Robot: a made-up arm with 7 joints.
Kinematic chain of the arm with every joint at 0, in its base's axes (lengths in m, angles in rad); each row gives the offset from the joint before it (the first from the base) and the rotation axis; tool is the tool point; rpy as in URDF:
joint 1: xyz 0 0 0.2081 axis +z
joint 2: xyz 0 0 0 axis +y
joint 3: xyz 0 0 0.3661 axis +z
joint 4: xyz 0.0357 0 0 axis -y
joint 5: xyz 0.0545 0 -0.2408 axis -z
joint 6: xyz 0 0 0 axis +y
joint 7: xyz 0.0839 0 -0.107 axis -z
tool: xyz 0 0 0 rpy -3.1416 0 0
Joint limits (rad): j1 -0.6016..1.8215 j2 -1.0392..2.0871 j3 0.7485..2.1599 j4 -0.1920..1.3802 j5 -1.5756..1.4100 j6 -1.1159..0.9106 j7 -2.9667..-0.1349
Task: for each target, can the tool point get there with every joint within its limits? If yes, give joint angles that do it. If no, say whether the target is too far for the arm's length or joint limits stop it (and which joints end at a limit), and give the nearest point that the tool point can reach.
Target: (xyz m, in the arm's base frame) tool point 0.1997 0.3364 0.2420
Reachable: yes | joints 0.0119 1.7122 1.8182 0.5343 0.1757 -0.4542 -1.7522
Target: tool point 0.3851 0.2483 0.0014
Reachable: yes | joints -0.1522 1.6339 1.1824 0.9421 0.4283 -0.7535 -2.4250
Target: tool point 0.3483 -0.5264 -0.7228
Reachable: no: too far | nearest point 0.3052 -0.0651 -0.2508 | short by 0.661 m
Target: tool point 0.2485 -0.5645 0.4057
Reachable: no: joint limits stop it (at a limit: joint 1, joint 3, joint 4, joint 6) | nearest point -0.0302 -0.4970 0.3620 | short by 0.290 m
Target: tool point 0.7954 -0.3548 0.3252
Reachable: no: too far | nearest point 0.5626 -0.1661 0.2844 | short by 0.302 m
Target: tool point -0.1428 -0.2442 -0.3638
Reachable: no: joint limits stop it (at a limit: joint 1, joint 2, joint 3) | nearest point -0.1841 -0.0184 -0.1715 | short by 0.299 m
